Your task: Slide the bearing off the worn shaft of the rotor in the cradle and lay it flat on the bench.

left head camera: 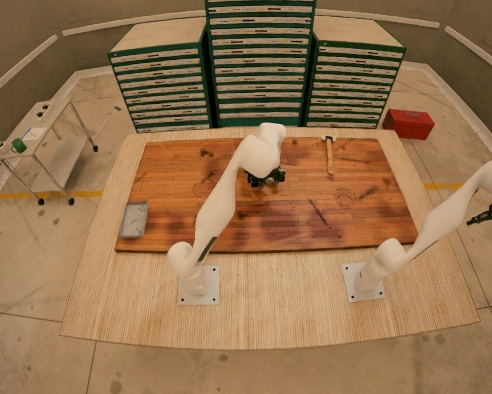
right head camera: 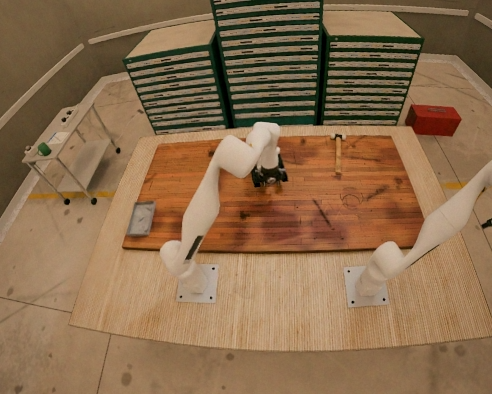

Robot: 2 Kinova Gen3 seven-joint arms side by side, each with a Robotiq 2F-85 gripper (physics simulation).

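Frame: origin at the left arm's base, x ahead, y left, z up, level; metres.
Seen in the pictures: left gripper, fingertip midpoint: (left head camera: 269, 184) (right head camera: 271, 184); right gripper, fingertip midpoint: (left head camera: 472, 222) (right head camera: 488, 225); left arm's base at its link origin: (left head camera: 198, 284) (right head camera: 197, 282); right arm's base at its link origin: (left head camera: 363, 280) (right head camera: 366, 285).
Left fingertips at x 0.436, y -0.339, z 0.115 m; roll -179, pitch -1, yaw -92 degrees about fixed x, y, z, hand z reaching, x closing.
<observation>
Offsets run from my left fingertips to a thing's top centre. "*": to the spot under its first point. Level surfaces: height alone.
My left gripper (left head camera: 266, 183) (right head camera: 270, 183) points down over the back middle of the wooden bench top {0.087 m down} (left head camera: 175, 230) (right head camera: 185, 230). The hand and wrist cover its fingertips, so I cannot tell whether it is open or shut. A small blurred brownish patch shows just below it in both views. The rotor, its cradle, the shaft and the bearing cannot be made out; the arm and hand hide that spot. My right gripper (left head camera: 470, 221) is off the bench at the right edge of the left head camera view, partly cut off. A dark bit of it shows in the right head camera view.
A grey tray (left head camera: 134, 220) (right head camera: 141, 219) lies at the left end of the bench. A hammer {0.270 m ahead, 0.386 m right, 0.052 m down} (left head camera: 330, 157) (right head camera: 338, 156) lies at the back right. Green drawer cabinets {* 1.162 m ahead, 0.063 m right, 0.521 m down} (left head camera: 260, 122) (right head camera: 274, 121) stand behind the bench. A red toolbox (left head camera: 409, 125) (right head camera: 433, 121) is on the floor.
</observation>
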